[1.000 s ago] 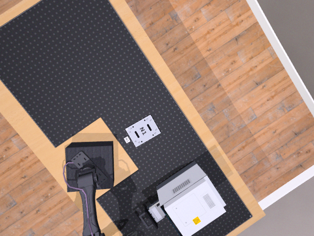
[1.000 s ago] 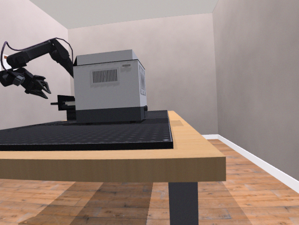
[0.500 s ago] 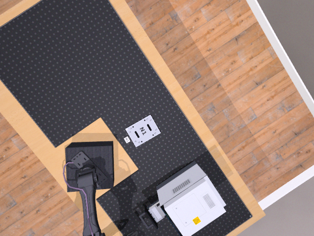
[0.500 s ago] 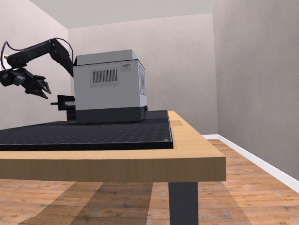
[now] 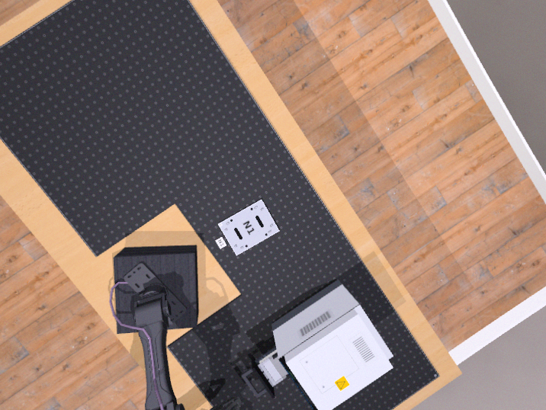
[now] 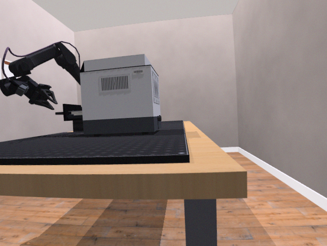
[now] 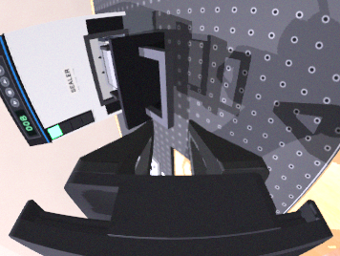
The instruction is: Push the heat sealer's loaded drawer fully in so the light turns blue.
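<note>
Now: the sealer drawer 16 cm ahead of my hand, 5 cm below it and 2 cm to the right of it. The rest, counted from my hand: tag 38 cm to the left, 26 cm ahead, 14 cm below.
</note>
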